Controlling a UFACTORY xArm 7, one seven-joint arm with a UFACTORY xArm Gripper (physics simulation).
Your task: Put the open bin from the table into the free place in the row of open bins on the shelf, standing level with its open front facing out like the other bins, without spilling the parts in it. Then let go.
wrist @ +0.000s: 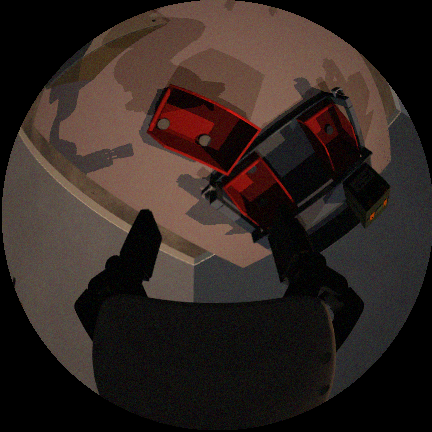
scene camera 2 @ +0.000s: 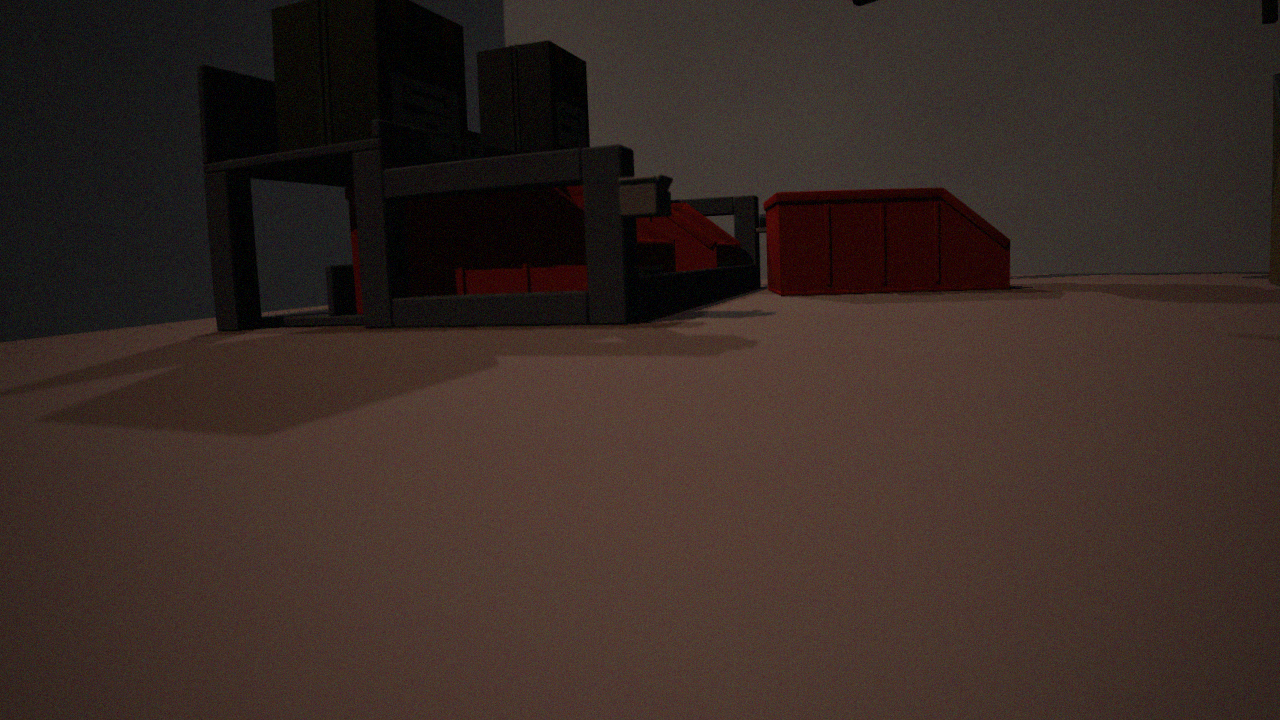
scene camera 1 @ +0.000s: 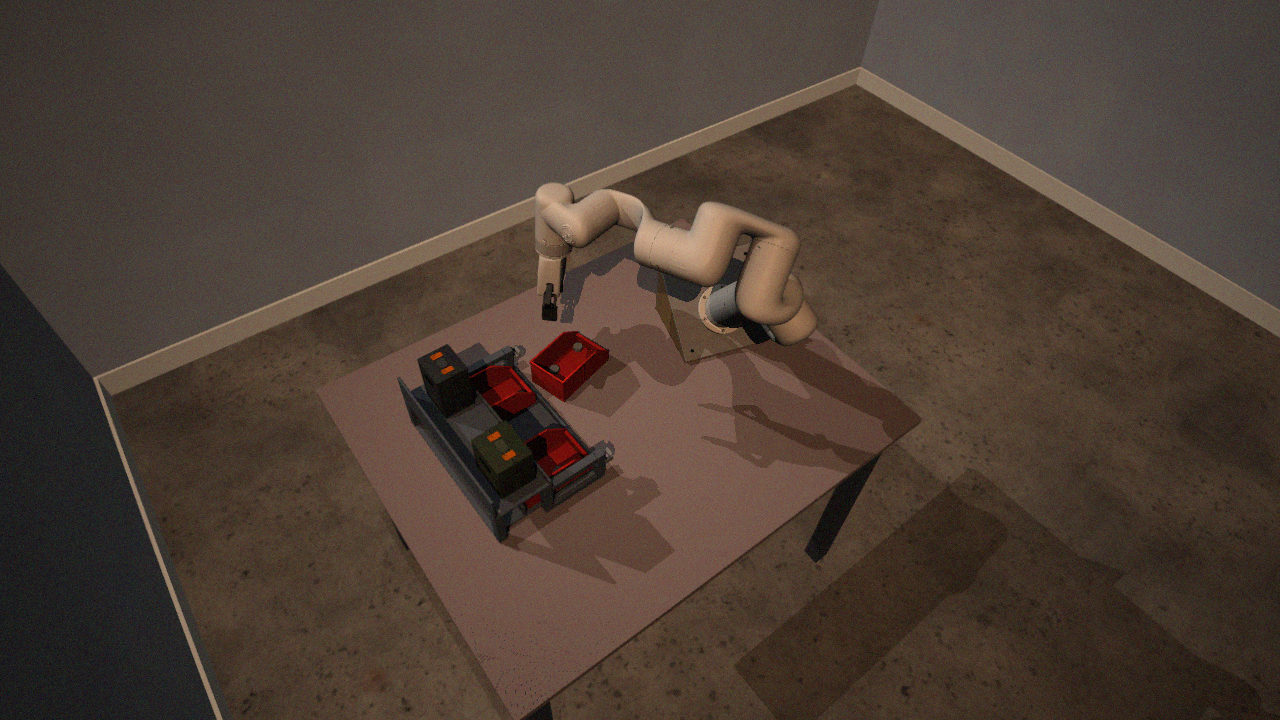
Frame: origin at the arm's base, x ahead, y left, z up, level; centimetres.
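Where they show: gripper, fingertip midpoint: [wrist: 213, 221] [scene camera 1: 552, 305]; arm's base, origin of the base link: [scene camera 1: 721, 309].
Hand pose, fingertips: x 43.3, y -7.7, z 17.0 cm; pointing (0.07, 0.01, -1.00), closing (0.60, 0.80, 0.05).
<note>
Each offset is from my fingertips to the top centre of the thing. "pt": to the spot under its first point.
The loose red bin @(dx -3.6, dy +0.5, dz -16.6 cm) [scene camera 1: 565, 374] [scene camera 2: 881, 241] [wrist: 192, 120] stands upright and level on the table beside the shelf, with round grey parts in it. The dark grey shelf [scene camera 1: 454, 458] [scene camera 2: 487, 171] [wrist: 352, 112] holds two red bins in its row: one at the far end @(pt dx +12.8, dy -1.3, dz -23.3 cm) [scene camera 1: 506, 390] [wrist: 255, 187] and one at the near end [scene camera 1: 559, 452] [wrist: 337, 142]. An open place lies between them. My gripper [scene camera 1: 549, 315] [wrist: 213, 221] is open and empty, pointing down above the table's far side, apart from the loose bin. In the scene camera 2 view, small dark tips show at the top edge.
Two dark cases with orange latches, one at the far end [scene camera 1: 446, 380] [scene camera 2: 534, 98] and one at the near end @(pt dx +25.7, dy +27.2, dz -4.4 cm) [scene camera 1: 503, 458] [scene camera 2: 358, 71], stand on the shelf's upper rear deck. Small clear fittings stick out at the shelf's front corners. The arm's base plate stands on the table's right side.
</note>
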